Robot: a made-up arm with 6 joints. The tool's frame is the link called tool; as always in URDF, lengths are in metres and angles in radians. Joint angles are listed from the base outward.
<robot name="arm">
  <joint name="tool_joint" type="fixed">
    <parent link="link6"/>
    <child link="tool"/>
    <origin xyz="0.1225 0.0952 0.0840"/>
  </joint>
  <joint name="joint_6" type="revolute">
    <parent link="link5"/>
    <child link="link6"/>
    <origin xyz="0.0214 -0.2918 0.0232"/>
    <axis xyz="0 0 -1"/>
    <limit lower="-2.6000" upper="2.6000"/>
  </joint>
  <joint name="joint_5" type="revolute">
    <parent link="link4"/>
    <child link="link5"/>
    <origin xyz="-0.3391 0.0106 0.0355"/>
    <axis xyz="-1 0 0"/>
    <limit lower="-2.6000" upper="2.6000"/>
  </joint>
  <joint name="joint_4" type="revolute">
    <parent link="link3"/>
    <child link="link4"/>
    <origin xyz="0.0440 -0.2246 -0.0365"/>
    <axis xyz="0 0 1"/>
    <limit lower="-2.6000" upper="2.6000"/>
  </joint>
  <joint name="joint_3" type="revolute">
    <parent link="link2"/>
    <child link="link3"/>
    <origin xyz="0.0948 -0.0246 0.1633"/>
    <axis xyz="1 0 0"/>
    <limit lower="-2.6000" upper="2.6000"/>
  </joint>
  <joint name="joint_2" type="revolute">
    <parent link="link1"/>
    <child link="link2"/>
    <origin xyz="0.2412 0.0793 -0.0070"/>
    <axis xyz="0 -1 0"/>
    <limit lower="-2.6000" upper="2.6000"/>
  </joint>
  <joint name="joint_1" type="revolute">
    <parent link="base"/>
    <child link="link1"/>
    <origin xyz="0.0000 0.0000 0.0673"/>
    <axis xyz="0 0 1"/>
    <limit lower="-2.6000" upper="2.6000"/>
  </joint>
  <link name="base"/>
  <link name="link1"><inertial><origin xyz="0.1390 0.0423 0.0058"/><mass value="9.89"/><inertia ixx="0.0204" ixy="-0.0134" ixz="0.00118" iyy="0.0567" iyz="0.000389" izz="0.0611"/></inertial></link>
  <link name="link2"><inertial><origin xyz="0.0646 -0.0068 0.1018"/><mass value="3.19"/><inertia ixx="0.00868" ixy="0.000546" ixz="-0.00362" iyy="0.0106" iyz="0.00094" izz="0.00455"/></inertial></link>
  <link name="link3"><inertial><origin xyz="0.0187 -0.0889 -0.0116"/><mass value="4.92"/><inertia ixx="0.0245" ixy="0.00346" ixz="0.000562" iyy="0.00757" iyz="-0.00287" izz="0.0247"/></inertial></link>
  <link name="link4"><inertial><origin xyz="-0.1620 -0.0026 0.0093"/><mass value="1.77"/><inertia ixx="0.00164" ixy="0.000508" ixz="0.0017" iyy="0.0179" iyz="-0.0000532" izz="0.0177"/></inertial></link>
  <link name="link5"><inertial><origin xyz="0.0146 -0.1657 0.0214"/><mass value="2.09"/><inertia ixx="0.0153" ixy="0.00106" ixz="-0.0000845" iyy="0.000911" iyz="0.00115" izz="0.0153"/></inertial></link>
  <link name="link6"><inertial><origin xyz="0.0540 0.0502 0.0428"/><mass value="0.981"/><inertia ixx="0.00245" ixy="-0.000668" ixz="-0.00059" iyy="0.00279" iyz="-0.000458" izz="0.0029"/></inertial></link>
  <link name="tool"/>
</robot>
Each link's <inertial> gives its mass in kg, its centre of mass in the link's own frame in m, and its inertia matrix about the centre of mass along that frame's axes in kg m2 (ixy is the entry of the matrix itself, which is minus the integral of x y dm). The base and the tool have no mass. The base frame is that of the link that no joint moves.
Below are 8 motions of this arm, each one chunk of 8 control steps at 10 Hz.
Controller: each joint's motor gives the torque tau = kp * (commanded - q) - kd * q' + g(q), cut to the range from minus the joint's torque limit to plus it. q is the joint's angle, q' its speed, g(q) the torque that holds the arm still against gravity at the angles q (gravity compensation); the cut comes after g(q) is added. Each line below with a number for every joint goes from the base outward.
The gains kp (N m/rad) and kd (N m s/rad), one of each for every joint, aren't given. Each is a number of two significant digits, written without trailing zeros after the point. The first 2 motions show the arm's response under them.
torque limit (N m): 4.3 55 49 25 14 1.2
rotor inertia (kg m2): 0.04 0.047 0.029 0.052 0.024 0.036
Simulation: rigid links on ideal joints. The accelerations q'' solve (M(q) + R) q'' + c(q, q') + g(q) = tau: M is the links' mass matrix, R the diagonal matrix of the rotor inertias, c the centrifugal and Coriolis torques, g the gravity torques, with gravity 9.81 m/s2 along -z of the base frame. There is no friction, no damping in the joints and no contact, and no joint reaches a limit. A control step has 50 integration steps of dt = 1/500 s. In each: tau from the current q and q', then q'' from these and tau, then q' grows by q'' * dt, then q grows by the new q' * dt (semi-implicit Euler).
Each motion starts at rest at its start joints. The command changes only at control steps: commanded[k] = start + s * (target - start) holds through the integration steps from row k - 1 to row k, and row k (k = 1, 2, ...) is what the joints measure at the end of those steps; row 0 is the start. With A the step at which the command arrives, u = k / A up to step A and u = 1 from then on. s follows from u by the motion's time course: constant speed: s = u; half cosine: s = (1 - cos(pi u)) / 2; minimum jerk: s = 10 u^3 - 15 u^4 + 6 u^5; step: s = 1 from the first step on.
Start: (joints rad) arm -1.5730 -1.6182 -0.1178 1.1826 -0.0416 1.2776
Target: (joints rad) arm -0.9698 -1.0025 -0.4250 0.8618 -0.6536 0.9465
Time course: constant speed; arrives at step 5
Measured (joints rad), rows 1 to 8:
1: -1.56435 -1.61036 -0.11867 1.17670 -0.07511 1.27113
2: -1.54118 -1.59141 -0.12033 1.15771 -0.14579 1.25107
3: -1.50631 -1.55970 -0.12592 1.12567 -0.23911 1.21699
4: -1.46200 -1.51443 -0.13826 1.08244 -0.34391 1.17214
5: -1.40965 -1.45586 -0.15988 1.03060 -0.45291 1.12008
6: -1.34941 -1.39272 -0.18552 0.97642 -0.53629 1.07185
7: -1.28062 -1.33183 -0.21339 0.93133 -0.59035 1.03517
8: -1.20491 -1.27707 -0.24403 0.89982 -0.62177 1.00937
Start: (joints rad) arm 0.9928 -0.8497 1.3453 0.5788 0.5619 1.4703
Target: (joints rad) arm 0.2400 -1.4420 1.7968 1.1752 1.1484 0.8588
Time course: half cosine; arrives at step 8
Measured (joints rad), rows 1 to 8:
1: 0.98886 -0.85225 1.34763 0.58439 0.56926 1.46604
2: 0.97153 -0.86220 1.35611 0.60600 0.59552 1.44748
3: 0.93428 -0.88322 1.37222 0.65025 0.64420 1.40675
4: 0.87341 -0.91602 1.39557 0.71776 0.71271 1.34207
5: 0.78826 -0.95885 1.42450 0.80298 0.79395 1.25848
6: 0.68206 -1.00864 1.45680 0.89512 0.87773 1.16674
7: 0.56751 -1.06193 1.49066 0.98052 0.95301 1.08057
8: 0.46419 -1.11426 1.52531 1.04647 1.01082 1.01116
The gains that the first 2 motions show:
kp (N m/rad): 61 13 12 19 7.8 1.8
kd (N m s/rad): 19 8.3 6.8 5.4 2.3 0.5
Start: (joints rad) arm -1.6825 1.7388 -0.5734 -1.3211 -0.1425 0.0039
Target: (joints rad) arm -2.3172 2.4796 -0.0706 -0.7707 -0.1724 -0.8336
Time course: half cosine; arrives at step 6
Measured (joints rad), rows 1 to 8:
1: -1.69209 1.74225 -0.56734 -1.31708 -0.13986 -0.00613
2: -1.72682 1.75735 -0.54625 -1.29762 -0.13284 -0.04902
3: -1.79257 1.79188 -0.50769 -1.25155 -0.12441 -0.14081
4: -1.88554 1.84863 -0.45561 -1.17736 -0.11831 -0.27675
5: -1.99010 1.92370 -0.39877 -1.08430 -0.11822 -0.43349
6: -2.08248 2.00642 -0.34747 -0.98849 -0.12655 -0.57769
7: -2.15192 2.08513 -0.30487 -0.90581 -0.14023 -0.68541
8: -2.20205 2.15381 -0.26844 -0.84425 -0.15384 -0.75450

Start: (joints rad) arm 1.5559 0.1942 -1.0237 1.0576 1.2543 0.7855
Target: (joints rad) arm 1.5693 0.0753 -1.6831 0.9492 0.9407 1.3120
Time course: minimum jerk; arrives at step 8
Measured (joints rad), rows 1 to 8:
1: 1.55587 0.19417 -1.02419 1.05705 1.25312 0.78648
2: 1.55565 0.19394 -1.02791 1.05359 1.24544 0.79372
3: 1.55516 0.19310 -1.04007 1.04504 1.22495 0.81658
4: 1.55451 0.19099 -1.06625 1.03110 1.18892 0.86285
5: 1.55412 0.18693 -1.10954 1.01375 1.14016 0.93358
6: 1.55452 0.18045 -1.16852 0.99646 1.08647 1.02116
7: 1.55610 0.17150 -1.23721 0.98268 1.03809 1.11127
8: 1.55886 0.16045 -1.30778 0.97394 1.00259 1.18885

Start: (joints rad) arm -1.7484 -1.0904 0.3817 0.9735 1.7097 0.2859
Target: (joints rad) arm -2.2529 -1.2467 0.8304 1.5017 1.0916 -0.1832
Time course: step
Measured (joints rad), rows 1 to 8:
1: -1.74779 -1.09151 0.39564 1.03569 1.65343 0.22566
2: -1.75763 -1.10391 0.42665 1.14851 1.52713 0.11916
3: -1.78523 -1.12402 0.46186 1.26392 1.38753 0.02437
4: -1.83063 -1.14438 0.49765 1.36213 1.26582 -0.04293
5: -1.89266 -1.16092 0.53359 1.43573 1.17436 -0.08541
6: -1.97079 -1.17299 0.56822 1.48472 1.11379 -0.11102
7: -2.05403 -1.18377 0.60297 1.51012 1.08075 -0.13098
8: -2.12695 -1.19573 0.64015 1.51651 1.06935 -0.15197

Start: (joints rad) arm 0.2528 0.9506 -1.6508 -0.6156 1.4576 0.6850
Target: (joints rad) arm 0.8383 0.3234 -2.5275 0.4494 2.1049 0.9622
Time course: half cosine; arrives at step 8
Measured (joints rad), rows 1 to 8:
1: 0.25741 0.94827 -1.65544 -0.60750 1.46672 0.68647
2: 0.27541 0.93856 -1.67404 -0.57508 1.49905 0.69326
3: 0.31222 0.91726 -1.71309 -0.50663 1.55878 0.70975
4: 0.36833 0.88300 -1.77395 -0.40025 1.64095 0.73858
5: 0.44054 0.83729 -1.85360 -0.26335 1.73545 0.77921
6: 0.52220 0.78358 -1.94467 -0.10986 1.82991 0.82751
7: 0.60359 0.72612 -2.03611 0.04276 1.91220 0.87618
8: 0.67440 0.66925 -2.11600 0.17546 1.97235 0.91643

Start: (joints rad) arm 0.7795 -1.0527 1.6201 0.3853 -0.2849 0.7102
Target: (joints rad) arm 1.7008 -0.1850 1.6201 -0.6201 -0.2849 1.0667
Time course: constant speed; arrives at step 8
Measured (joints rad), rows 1 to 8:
1: 0.79381 -1.03458 1.61844 0.35950 -0.28935 0.71959
2: 0.83180 -1.00052 1.61670 0.30431 -0.29348 0.74100
3: 0.89344 -0.95588 1.61481 0.22584 -0.29613 0.77139
4: 0.97516 -0.90357 1.61268 0.13026 -0.29655 0.80768
5: 1.07147 -0.84501 1.61034 0.02286 -0.29453 0.84760
6: 1.17689 -0.78076 1.60793 -0.09225 -0.29055 0.88966
7: 1.28736 -0.71110 1.60566 -0.21209 -0.28548 0.93278
8: 1.40040 -0.63637 1.60383 -0.33467 -0.28023 0.97626

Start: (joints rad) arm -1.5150 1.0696 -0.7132 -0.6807 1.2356 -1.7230
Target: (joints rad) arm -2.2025 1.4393 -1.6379 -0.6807 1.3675 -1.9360
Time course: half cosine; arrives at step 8
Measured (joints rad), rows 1 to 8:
1: -1.52036 1.06981 -0.71649 -0.67912 1.23398 -1.72430
2: -1.54150 1.07197 -0.73048 -0.67392 1.22993 -1.73017
3: -1.58463 1.07922 -0.76219 -0.66558 1.22635 -1.74391
4: -1.65106 1.09405 -0.81524 -0.65604 1.22673 -1.76750
5: -1.73731 1.11742 -0.88885 -0.64761 1.23369 -1.80092
6: -1.83432 1.14875 -0.97824 -0.64288 1.24881 -1.84148
7: -1.92887 1.18599 -1.07541 -0.64431 1.27227 -1.88361
8: -2.00811 1.22578 -1.17019 -0.65310 1.30222 -1.91973

